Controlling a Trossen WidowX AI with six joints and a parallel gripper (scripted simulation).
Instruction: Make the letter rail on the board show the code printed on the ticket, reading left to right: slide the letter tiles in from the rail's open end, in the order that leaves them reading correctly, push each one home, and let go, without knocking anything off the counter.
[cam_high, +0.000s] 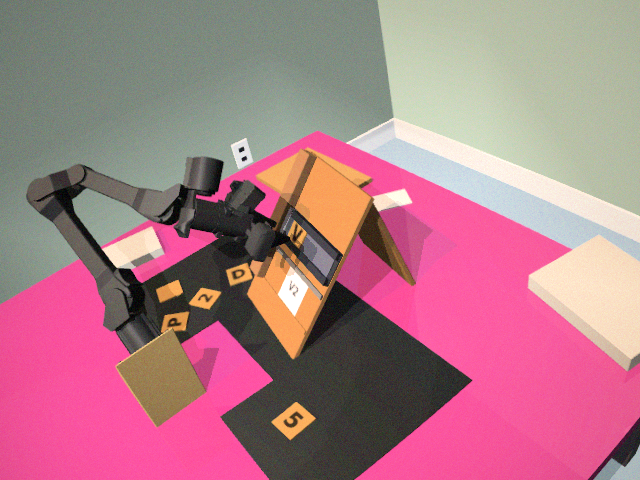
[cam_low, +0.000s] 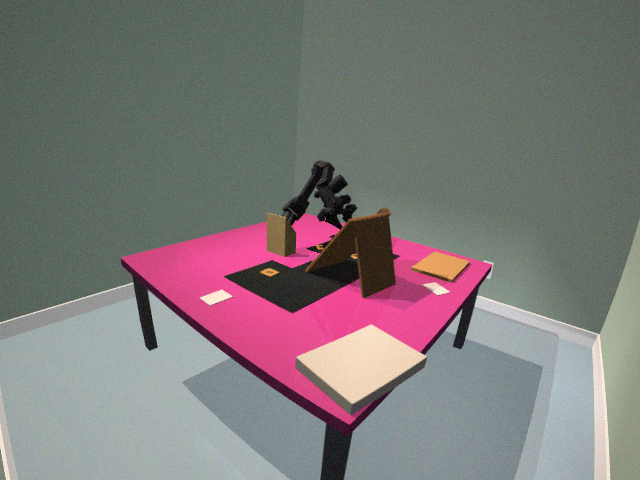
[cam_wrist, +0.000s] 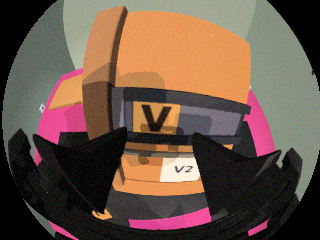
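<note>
Right now the white ticket is 10 cm below my gripper tip, 5 cm to the right of it and 4 cm behind it. From my gripper tip the other things lie so: white block 51 cm to the left, 20 cm behind, 18 cm below; then orange flat panel 36 cm to the left, 33 cm ahead, 18 cm below; then black mat 19 cm below, 14 cm behind, 2 cm to the right.
</note>
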